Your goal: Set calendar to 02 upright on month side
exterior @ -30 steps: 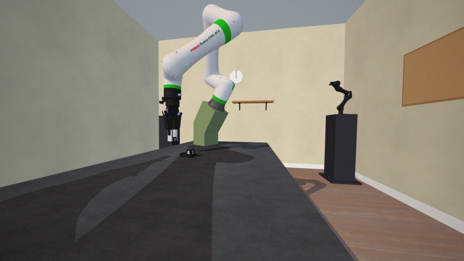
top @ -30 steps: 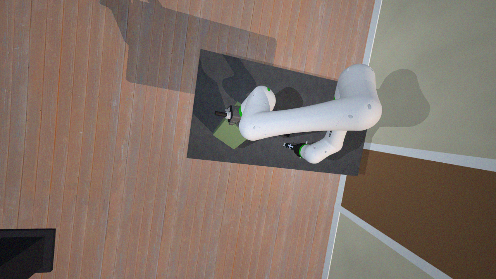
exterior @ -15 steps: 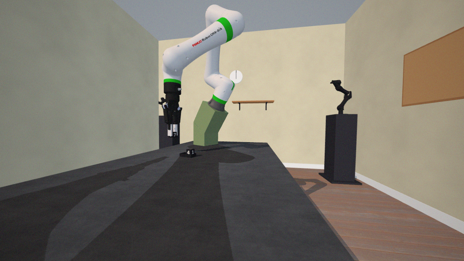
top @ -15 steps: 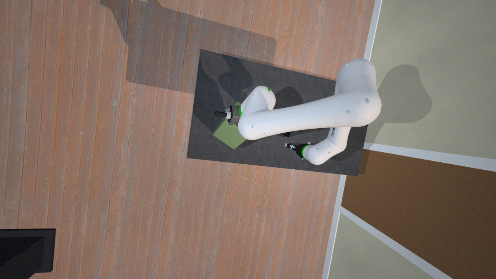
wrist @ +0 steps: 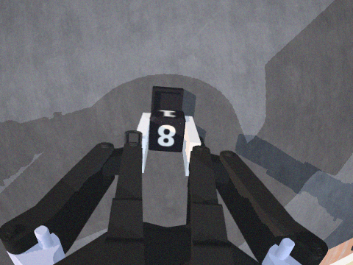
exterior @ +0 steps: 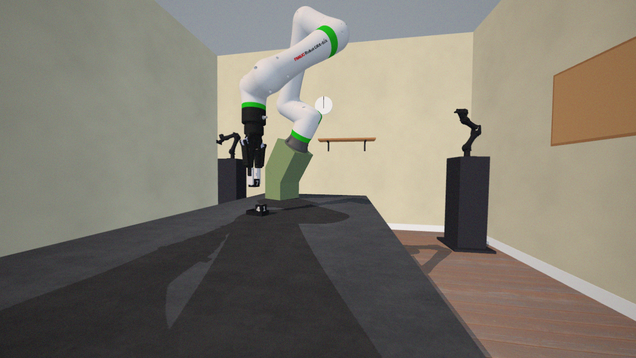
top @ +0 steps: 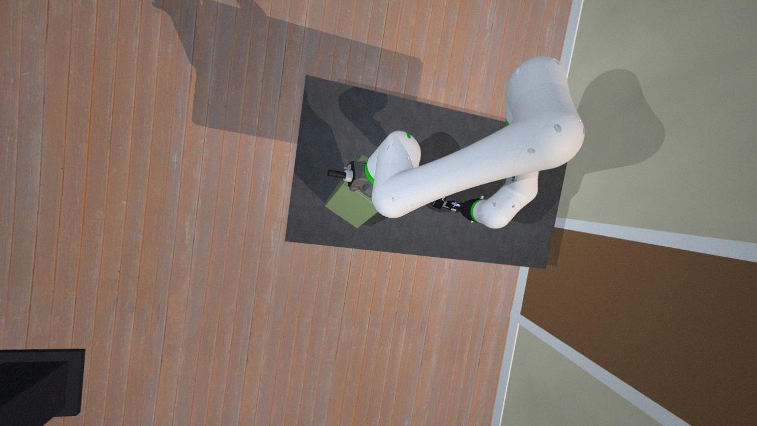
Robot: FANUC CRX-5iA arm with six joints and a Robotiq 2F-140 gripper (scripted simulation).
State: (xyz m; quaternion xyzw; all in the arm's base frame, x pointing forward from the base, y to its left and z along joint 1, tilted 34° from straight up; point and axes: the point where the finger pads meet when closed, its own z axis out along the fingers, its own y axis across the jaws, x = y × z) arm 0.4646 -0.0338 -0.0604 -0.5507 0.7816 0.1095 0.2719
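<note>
The black number cube is 1 cm ahead of my hand, 3 cm to the left of it and 13 cm below it. Round my hand: black tray 2 cm to the left, 14 cm below.
</note>
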